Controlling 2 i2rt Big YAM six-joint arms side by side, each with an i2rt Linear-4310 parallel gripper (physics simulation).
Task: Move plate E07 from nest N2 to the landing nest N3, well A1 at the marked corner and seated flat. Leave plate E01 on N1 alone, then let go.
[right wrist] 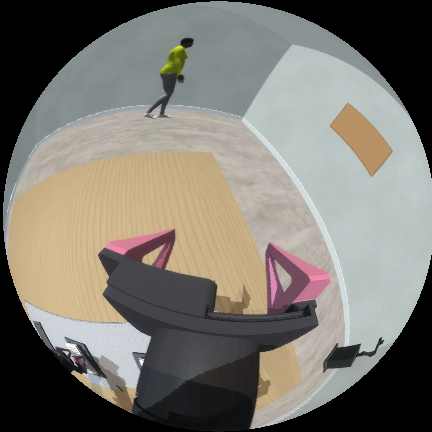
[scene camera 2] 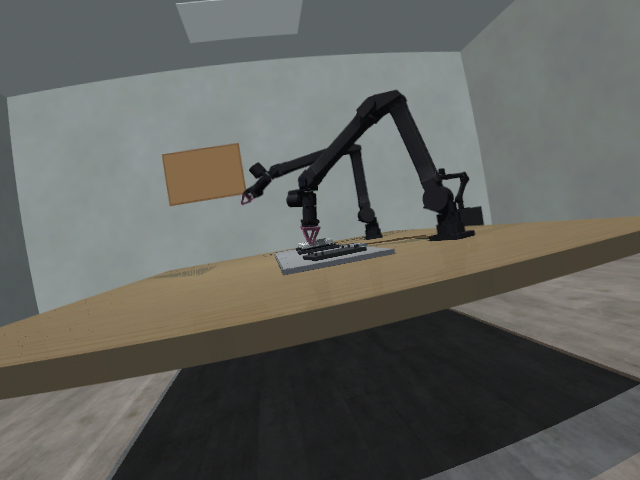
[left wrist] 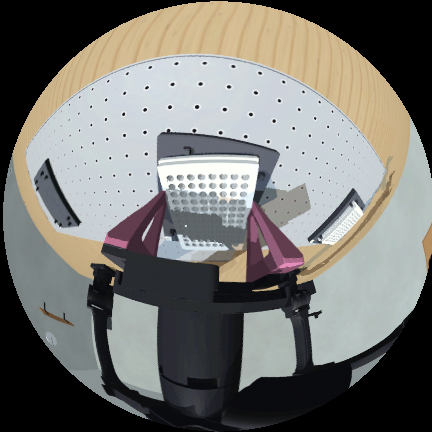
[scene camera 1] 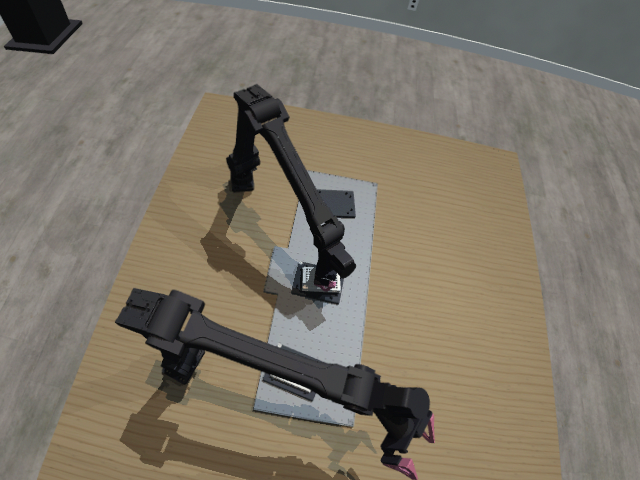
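Note:
My left gripper is shut on a white well plate, taken as E07, gripping its sides over the middle nest. In the left wrist view the plate looks slightly turned against the nest, whose far part shows beyond it; any gap below is hard to judge. An empty dark nest lies at one end. Another white plate, apparently E01, sits on the other end's nest. Labels and A1 are unreadable. My right gripper is open, empty and away from the nests.
The nests stand on a grey perforated board on the wooden table. The right arm spans the board near the E01 plate and partly hides it. A person in yellow stands beyond the table.

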